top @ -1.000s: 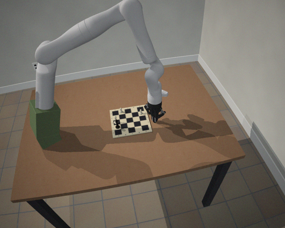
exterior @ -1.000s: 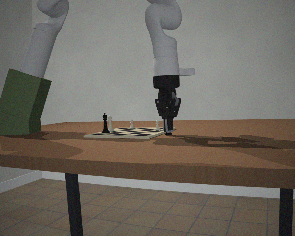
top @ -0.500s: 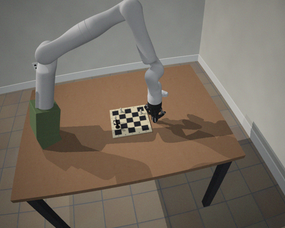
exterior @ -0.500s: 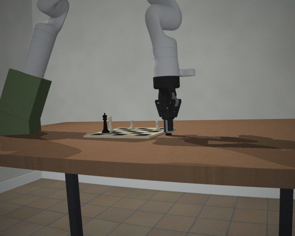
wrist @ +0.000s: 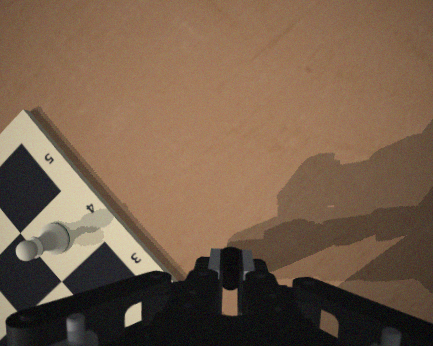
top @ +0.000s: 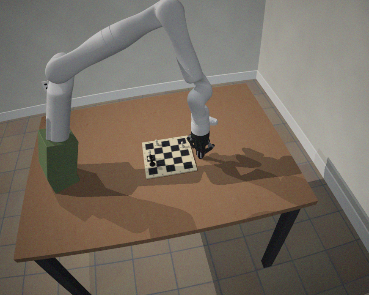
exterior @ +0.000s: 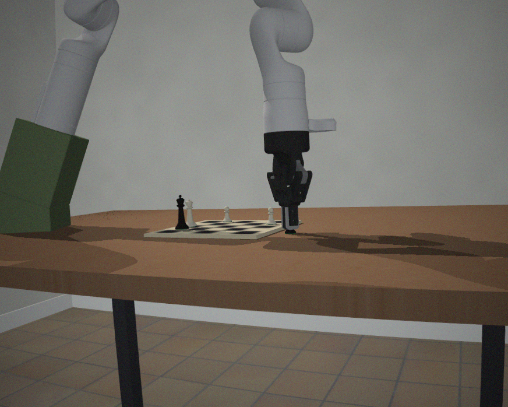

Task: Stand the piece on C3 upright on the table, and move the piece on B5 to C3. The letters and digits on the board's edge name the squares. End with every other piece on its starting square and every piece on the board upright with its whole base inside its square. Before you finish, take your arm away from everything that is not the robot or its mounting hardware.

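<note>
Right now the black pawn is 10 mm below my hand. Round my hand: tall white piece 210 mm behind, 70 mm to the left, 10 mm above; then chessboard 130 mm behind, 60 mm to the left, 20 mm below; then black king 210 mm behind, 30 mm to the left, 10 mm above.
</note>
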